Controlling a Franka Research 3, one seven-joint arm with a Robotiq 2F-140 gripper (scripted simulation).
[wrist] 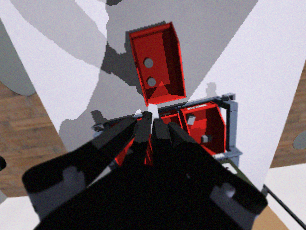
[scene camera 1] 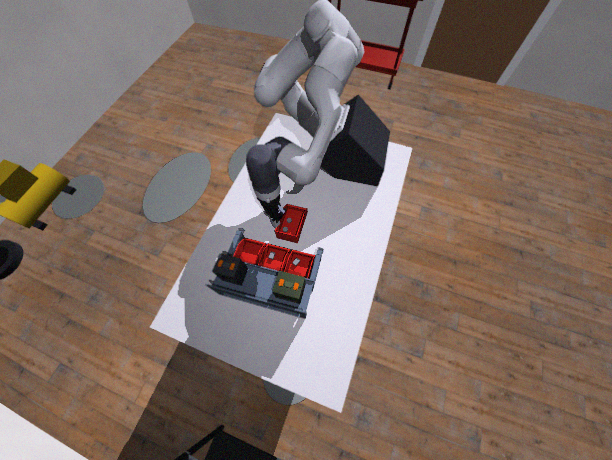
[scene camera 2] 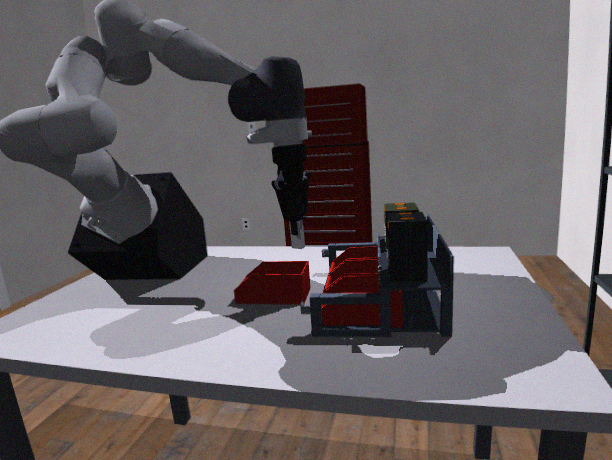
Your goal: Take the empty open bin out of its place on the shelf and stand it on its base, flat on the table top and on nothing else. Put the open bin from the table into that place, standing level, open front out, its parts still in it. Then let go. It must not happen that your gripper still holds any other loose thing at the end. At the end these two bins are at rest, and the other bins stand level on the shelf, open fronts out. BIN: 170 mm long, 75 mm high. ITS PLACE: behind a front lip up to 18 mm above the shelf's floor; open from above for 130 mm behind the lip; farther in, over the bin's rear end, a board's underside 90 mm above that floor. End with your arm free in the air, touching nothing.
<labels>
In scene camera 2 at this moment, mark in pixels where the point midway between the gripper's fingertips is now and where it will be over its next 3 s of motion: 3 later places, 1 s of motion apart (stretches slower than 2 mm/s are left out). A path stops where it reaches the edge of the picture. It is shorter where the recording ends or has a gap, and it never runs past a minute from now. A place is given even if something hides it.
My gripper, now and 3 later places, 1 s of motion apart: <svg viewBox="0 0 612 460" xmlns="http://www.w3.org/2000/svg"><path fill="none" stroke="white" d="M298 247L320 266L319 266L319 287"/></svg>
</labels>
